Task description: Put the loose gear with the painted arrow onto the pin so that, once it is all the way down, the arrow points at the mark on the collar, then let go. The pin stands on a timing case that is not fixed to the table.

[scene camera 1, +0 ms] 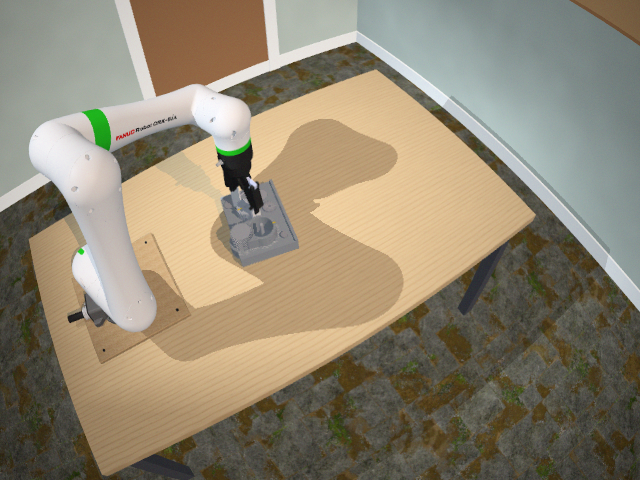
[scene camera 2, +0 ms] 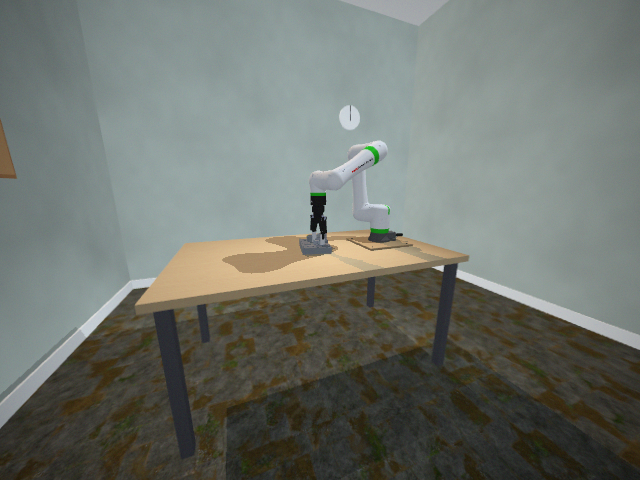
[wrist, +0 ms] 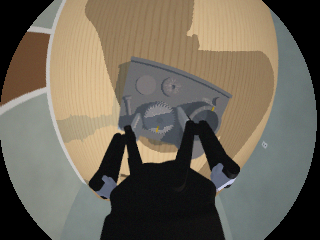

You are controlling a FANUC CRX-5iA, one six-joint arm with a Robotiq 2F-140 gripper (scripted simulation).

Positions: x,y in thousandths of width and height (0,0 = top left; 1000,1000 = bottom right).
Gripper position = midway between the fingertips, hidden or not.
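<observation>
My gripper (scene camera 1: 387,441) is visible to me, and I find the gripper again in the wrist view (wrist: 498,481). There is a grey timing case (scene camera 1: 390,511), which the wrist view shows too (wrist: 617,398), and I also see a grey gear (wrist: 502,456).
</observation>
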